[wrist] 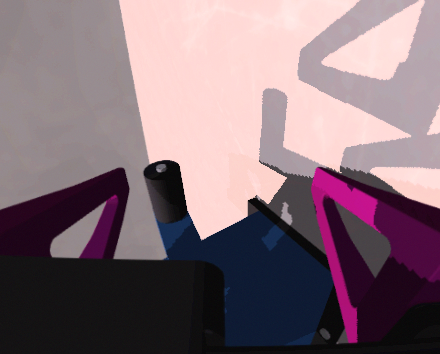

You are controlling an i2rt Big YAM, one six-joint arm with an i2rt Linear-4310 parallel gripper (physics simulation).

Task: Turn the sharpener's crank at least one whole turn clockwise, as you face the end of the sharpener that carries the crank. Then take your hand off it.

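Frame: origin at the arm's base, x ahead, y left, z up, level; millimetres.
Seen in the pictures: gripper, fingertip midpoint: (220, 178).
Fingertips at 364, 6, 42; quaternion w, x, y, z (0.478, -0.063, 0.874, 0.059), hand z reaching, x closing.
Pixels of each thing's top centre, then the offset from my fingertips to it, as dx, dy, dz. "pt": a spot on its surface instead. Level surfaces: height alone.
- sharpener's dark blue body, surface spot: (270, 290) pt -45, +58, -9
- crank's black cylindrical knob, middle of its top: (150, 198) +32, +32, +29
- pale pink table top, its level: dz -55
- black strip, surface spot: (295, 237) pt -25, +62, -50
The sharpener's dark blue body (270, 290) shows at the bottom centre of the wrist view, partly hidden by the gripper's black housing. The crank's black cylindrical knob (169, 195) with a small silver pin on its end stands up at the end of a blue crank arm (176, 237). My gripper (220, 178) is open, with its magenta fingers wide apart. The knob is between the two fingers, much closer to the left finger, and no contact shows. Much of the crank arm is hidden behind the housing.
A pale pink table top (200, 100) lies beyond the sharpener, with its edge running down the left side beside a grey floor (60, 100). Shadows of the gripper and the crank fall on the table at the right. A black strip (295, 237) runs along the sharpener's right side.
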